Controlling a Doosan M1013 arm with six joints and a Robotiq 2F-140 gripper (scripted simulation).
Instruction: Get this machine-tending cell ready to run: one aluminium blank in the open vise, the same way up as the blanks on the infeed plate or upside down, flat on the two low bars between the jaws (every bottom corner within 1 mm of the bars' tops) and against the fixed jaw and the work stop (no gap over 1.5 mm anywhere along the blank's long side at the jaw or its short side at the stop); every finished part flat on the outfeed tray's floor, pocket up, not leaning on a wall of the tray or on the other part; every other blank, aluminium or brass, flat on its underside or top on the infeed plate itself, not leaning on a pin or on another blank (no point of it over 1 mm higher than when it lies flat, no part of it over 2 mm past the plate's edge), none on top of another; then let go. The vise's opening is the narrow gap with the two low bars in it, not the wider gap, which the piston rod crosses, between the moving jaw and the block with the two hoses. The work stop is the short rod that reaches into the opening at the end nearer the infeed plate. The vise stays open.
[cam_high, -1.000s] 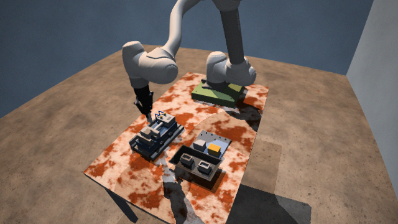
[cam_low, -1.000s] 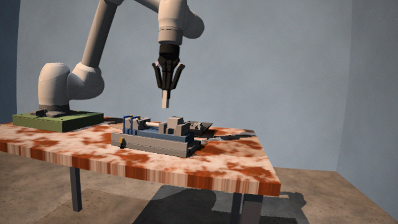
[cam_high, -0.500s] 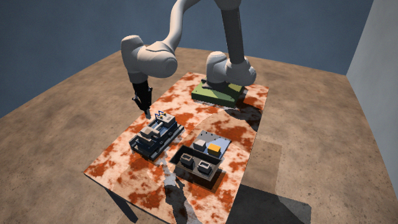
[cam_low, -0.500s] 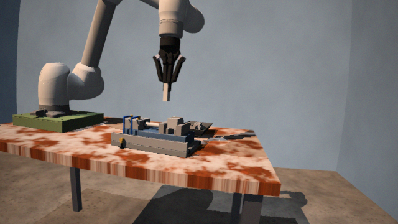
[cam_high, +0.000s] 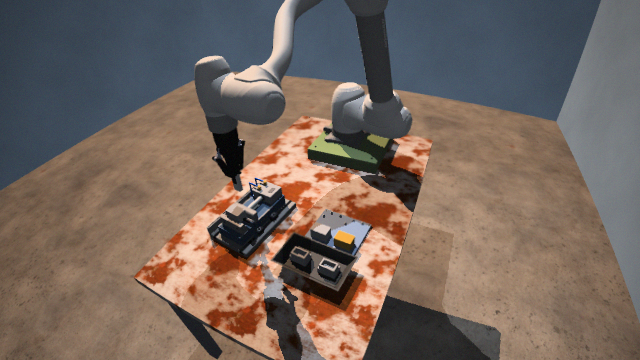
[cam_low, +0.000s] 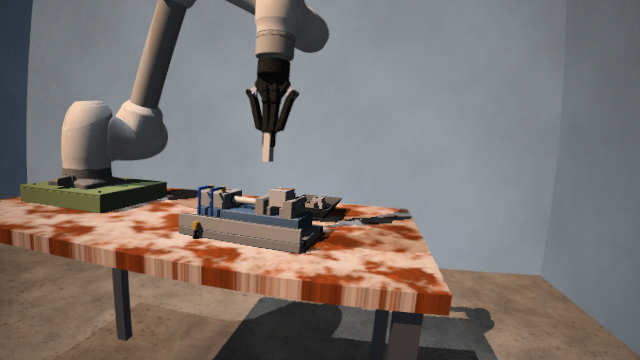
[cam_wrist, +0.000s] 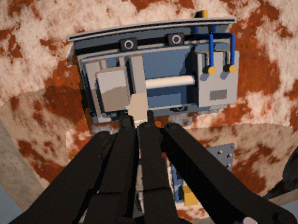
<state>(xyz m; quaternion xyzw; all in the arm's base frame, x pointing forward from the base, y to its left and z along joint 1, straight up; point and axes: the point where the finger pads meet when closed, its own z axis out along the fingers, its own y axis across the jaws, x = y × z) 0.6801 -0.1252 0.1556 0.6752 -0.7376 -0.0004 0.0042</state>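
The piston rod is 5 cm behind my hand, 1 cm to the left of it and 13 cm below it. Round my hand: infeed plate 11 cm behind, 32 cm to the left, 21 cm below; then vise 3 cm behind, 1 cm to the left, 17 cm below; then aluminium blank 7 cm behind, 27 cm to the left, 18 cm below.
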